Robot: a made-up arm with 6 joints. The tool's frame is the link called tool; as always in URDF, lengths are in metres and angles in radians. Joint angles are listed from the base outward. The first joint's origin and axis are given. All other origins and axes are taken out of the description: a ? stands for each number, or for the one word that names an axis. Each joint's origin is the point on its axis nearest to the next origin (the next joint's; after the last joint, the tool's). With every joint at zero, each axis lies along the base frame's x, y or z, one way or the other. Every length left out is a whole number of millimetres.
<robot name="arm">
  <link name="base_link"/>
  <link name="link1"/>
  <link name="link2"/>
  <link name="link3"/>
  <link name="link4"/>
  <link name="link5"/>
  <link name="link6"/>
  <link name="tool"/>
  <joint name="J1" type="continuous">
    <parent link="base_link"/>
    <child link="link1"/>
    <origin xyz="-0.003 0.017 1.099"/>
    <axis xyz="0 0 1"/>
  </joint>
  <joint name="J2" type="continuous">
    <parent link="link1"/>
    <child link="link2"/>
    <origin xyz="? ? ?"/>
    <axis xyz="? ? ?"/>
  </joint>
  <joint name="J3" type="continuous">
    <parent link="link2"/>
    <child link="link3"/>
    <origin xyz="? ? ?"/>
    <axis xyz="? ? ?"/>
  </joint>
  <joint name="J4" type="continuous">
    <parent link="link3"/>
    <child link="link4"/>
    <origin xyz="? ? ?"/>
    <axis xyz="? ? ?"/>
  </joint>
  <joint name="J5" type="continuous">
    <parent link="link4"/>
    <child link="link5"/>
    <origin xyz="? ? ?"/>
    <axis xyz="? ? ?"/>
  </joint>
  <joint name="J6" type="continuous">
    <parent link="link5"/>
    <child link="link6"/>
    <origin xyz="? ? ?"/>
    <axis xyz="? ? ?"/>
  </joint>
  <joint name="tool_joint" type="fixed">
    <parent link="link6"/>
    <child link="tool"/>
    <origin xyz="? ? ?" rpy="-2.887 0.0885 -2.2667"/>
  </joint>
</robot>
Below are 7 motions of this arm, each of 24 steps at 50 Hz.
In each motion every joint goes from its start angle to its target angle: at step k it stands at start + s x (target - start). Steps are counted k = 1, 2, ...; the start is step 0. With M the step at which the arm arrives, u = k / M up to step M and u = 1 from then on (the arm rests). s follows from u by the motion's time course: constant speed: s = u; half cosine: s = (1 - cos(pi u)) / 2; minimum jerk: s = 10 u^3 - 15 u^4 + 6 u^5.
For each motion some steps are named. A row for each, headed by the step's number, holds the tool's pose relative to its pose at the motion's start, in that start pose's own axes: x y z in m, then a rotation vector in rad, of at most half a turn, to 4 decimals.
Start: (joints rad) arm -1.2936 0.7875 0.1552 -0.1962 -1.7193 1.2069
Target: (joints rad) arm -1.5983 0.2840 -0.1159 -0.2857 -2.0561 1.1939
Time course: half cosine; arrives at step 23
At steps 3, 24:
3: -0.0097 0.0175 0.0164 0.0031 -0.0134 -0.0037
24: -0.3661 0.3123 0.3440 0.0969 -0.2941 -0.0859

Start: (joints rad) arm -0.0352 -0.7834 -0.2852 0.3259 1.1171 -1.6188
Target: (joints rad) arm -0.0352 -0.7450 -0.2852 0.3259 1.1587 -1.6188
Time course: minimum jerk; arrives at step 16
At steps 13, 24:
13: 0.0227 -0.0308 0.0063 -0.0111 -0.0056 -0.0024
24: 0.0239 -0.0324 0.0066 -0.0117 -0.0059 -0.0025

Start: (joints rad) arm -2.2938 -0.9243 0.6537 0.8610 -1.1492 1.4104
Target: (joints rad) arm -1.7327 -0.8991 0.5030 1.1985 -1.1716 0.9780
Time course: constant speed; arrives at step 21
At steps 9, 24:
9: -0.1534 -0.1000 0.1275 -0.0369 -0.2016 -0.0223
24: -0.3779 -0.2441 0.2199 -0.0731 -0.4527 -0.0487

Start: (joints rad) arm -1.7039 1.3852 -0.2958 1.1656 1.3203 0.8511
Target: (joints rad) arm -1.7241 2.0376 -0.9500 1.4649 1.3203 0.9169
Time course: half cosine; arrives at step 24
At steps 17, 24:
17: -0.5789 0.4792 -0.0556 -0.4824 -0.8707 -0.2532
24: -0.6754 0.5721 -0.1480 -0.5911 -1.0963 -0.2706

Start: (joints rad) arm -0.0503 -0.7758 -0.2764 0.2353 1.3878 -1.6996
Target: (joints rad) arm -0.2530 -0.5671 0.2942 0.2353 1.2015 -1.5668
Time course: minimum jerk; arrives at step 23
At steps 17, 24:
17: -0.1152 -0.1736 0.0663 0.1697 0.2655 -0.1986
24: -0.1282 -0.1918 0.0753 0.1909 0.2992 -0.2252

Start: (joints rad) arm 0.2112 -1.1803 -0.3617 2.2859 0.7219 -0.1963
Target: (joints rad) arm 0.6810 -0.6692 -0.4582 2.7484 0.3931 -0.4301
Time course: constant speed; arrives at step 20
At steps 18, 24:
18: -0.3260 -0.0847 0.2491 0.1621 -0.3044 -0.1672
24: -0.3625 -0.0989 0.2498 0.2005 -0.3234 -0.1775

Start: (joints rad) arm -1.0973 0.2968 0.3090 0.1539 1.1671 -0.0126
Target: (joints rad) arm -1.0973 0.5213 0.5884 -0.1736 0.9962 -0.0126
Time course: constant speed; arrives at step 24
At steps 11, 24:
11: 0.0233 0.0519 0.0963 -0.0671 0.0216 0.1428
24: 0.0498 0.1275 0.2088 -0.1575 0.0309 0.3076

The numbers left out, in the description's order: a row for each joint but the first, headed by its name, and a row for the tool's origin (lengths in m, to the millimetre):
J2: xyz -0.024 0.016 0, axis 0 1 0
J3: xyz -0.011 0 0.933, axis 0 -1 0
J4: xyz 0.476 0 0.014, axis -1 0 0
J5: xyz 0 -0.338 0.021, axis 0 -1 0
J6: xyz -0.044 0 0.025, axis -1 0 0
tool: xyz 0 -0.003 0.011

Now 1 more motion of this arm.
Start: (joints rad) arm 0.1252 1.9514 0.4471 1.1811 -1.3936 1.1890
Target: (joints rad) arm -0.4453 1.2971 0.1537 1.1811 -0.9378 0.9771
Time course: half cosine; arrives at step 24
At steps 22, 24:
22: -0.8410 0.2156 0.6119 -0.0624 -0.8381 0.4519
24: -0.8594 0.2194 0.6159 -0.0668 -0.8525 0.4582

